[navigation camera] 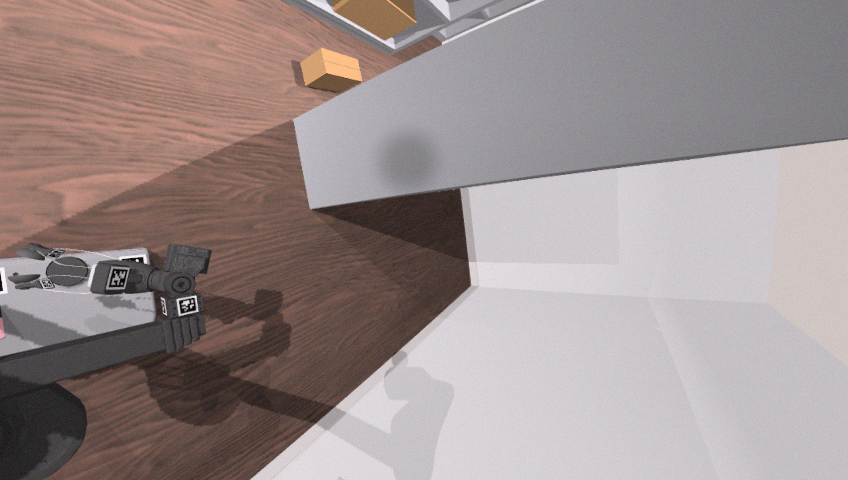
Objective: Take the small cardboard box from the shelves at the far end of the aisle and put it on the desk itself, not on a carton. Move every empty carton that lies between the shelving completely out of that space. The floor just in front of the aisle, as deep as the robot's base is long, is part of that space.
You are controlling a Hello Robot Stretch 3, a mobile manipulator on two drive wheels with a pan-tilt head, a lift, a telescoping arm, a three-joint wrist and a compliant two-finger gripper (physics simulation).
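Where they show: gripper, fingertip midpoint: (14,264); robot's base, link origin: (68,269).
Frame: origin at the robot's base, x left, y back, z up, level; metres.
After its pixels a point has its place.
Observation:
A closed brown carton (330,70) {x -0.879, y -0.861, z 0.181 m} lies on the floor at the upper middle, near the gap between the two shelf units; the near unit's edge comes close to its lower right side. My gripper (24,264) {x 0.064, y -0.037, z 0.380 m} is at the lower left, folded back over the robot's grey base, far from the carton. Its two fingers stand apart with nothing seen between them, so it is open. The desk does not show. I cannot pick out the small cardboard box at the far end of the aisle.
The near shelf unit's large grey panel (535,107) {x -0.814, y -0.371, z 1.117 m} crosses the upper right and hides most of the aisle. The far shelf unit (425,36) {x -1.582, y -1.366, z 0.327 m} holds a brown carton (377,16) {x -1.214, y -1.335, z 0.219 m} at the top. A white wall (565,368) {x -1.677, y 0.831, z 1.095 m} runs along the lower right, beyond the wooden floor (357,261) {x -1.142, y 0.132, z 0.001 m}.

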